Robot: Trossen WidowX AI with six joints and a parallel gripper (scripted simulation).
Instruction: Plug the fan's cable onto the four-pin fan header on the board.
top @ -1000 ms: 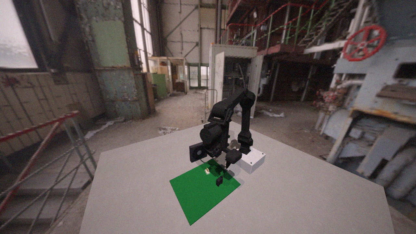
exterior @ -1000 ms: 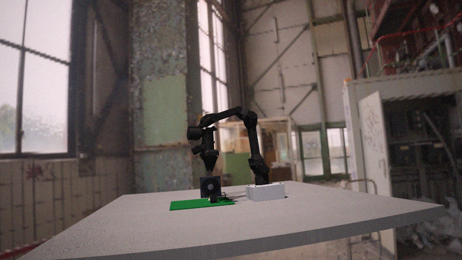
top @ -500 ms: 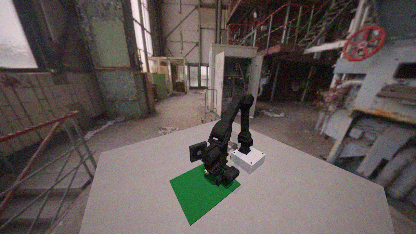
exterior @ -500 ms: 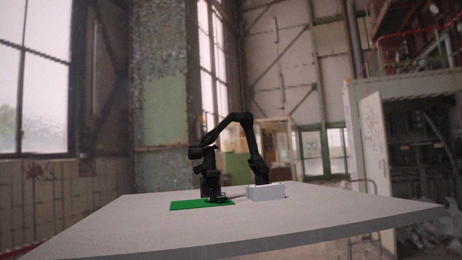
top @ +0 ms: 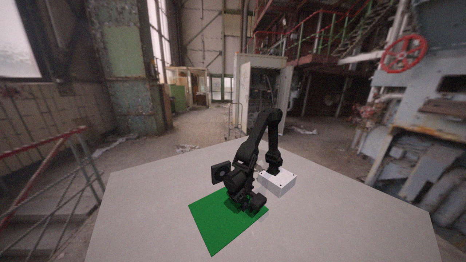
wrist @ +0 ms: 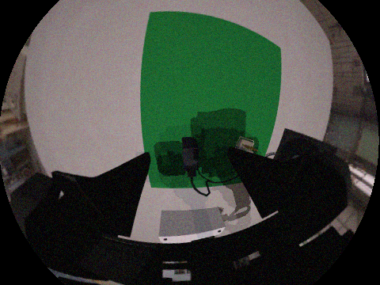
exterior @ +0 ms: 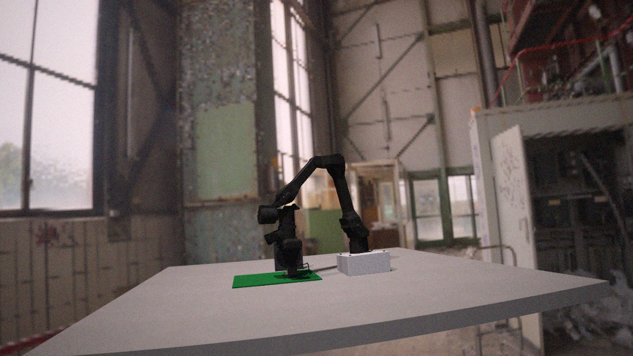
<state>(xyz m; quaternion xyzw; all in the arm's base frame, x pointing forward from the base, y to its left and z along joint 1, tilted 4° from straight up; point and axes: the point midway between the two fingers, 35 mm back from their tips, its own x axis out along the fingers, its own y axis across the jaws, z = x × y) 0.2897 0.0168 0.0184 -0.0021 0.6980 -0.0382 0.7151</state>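
Right now the black plug is 2 cm below my gripper tip and 1 cm behind it. From my gripper tip the other things lie so: beige four-pin header: 10 cm to the right, 5 cm below, 2 cm behind; green board: 6 cm to the right, 6 cm below, 4 cm ahead; black fan: 22 cm to the right, 5 cm behind, 1 cm above.
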